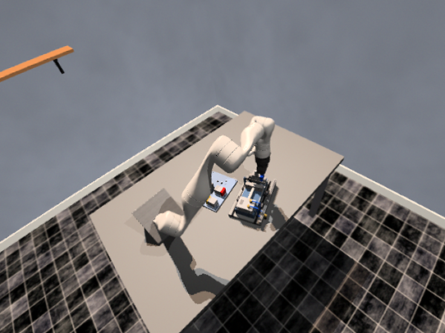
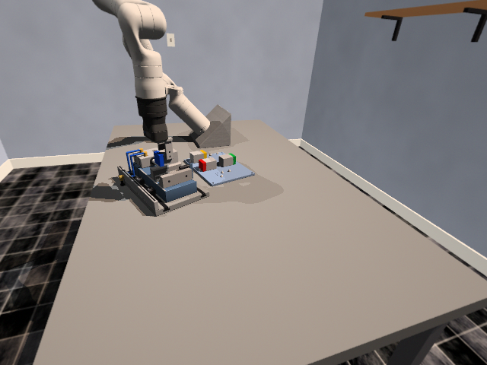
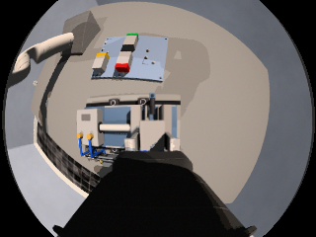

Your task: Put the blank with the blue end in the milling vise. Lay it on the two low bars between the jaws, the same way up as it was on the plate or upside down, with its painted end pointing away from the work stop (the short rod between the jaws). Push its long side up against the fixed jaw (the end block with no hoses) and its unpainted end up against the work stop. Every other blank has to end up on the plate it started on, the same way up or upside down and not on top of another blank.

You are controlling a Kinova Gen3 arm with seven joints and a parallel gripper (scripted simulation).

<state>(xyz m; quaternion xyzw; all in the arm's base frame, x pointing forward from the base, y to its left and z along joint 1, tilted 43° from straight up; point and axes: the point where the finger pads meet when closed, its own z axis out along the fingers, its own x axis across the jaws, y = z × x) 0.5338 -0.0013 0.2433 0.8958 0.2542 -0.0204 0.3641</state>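
My gripper is now 20 mm short of the fixed jaw, 30 mm to the right of it and 80 mm above it. From my hand the other things lie so: blue-ended blank 20 mm below; then light blue plate 200 mm behind, 190 mm to the left, 160 mm below; then red-ended blank 180 mm behind, 140 mm to the left, 130 mm below.
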